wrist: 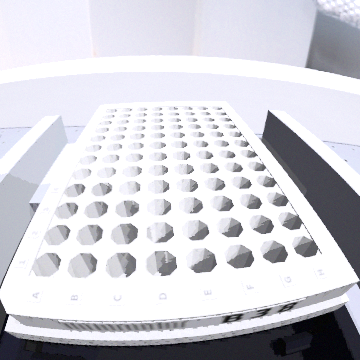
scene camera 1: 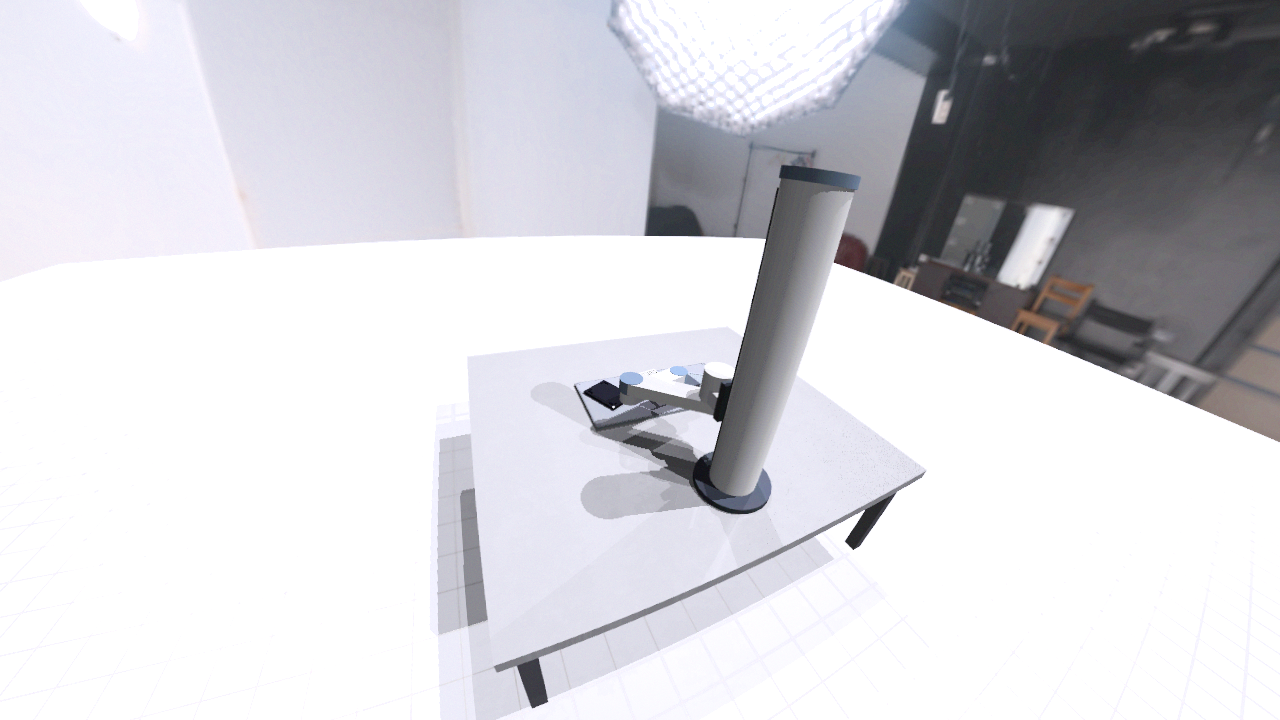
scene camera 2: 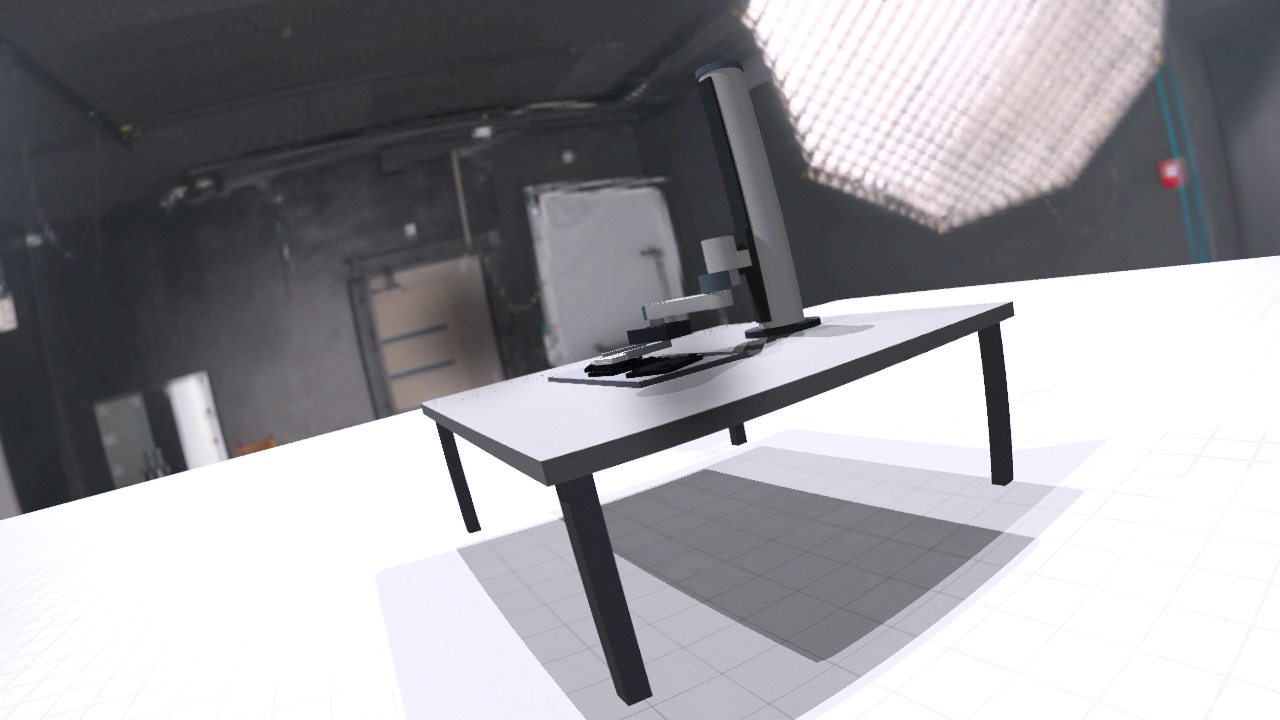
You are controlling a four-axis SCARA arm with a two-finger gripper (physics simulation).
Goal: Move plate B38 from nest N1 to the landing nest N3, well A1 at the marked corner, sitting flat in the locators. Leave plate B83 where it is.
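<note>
Plate B38 (wrist: pixel 171 176) (scene camera 2: pixel 617 355), a white well plate, is between the two fingers of my gripper (wrist: pixel 166 127) (scene camera 2: pixel 633 351), which is shut on its sides. Its B38 label faces the wrist camera, with row A at left and column 1 nearest. The plate looks level and is low over a black nest (wrist: pixel 220 347) (scene camera 2: pixel 608 368); I cannot tell whether they touch. Another black nest (scene camera 2: pixel 666 363) is beside it in scene camera 2. In scene camera 1 a black nest (scene camera 1: pixel 604 394) shows beside the arm, which hides the plate. Plate B83 cannot be made out.
The nests stand on a thin deck board (scene camera 1: pixel 593 420) (scene camera 2: pixel 572 379) on the grey table (scene camera 1: pixel 537 555) (scene camera 2: pixel 519 425). The arm's tall column (scene camera 1: pixel 783 340) (scene camera 2: pixel 760 197) rises from a dark round base (scene camera 1: pixel 707 488) on the table.
</note>
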